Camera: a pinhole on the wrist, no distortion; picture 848 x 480 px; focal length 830.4 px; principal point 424.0 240.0 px. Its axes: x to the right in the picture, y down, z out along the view. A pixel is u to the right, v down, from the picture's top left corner.
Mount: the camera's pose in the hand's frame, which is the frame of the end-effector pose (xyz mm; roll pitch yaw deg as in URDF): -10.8 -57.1 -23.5 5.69 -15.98 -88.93
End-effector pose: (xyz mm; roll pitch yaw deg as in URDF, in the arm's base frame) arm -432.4 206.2 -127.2 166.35 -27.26 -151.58
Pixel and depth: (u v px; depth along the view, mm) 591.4 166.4 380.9
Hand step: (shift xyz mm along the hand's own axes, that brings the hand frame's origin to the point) -82.7 -28.8 358.8
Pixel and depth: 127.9 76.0 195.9
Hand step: -70.9 61.6 141.0
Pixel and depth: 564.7 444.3 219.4
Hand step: 20.7 -30.7 201.8
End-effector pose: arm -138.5 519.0 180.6 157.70 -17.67 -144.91
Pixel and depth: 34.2 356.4 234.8
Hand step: -4.5 114.2 173.9
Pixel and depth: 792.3 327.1 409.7
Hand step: -7.5 -118.3 422.5
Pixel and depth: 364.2 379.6 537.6
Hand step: 22.3 130.5 488.7
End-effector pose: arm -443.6 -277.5 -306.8 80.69 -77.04 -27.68
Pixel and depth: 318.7 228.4 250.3
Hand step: -40.9 41.3 206.9
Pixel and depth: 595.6 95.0 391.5
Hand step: -118.1 -31.5 366.8
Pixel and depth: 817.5 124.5 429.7
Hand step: -111.4 -138.7 437.9
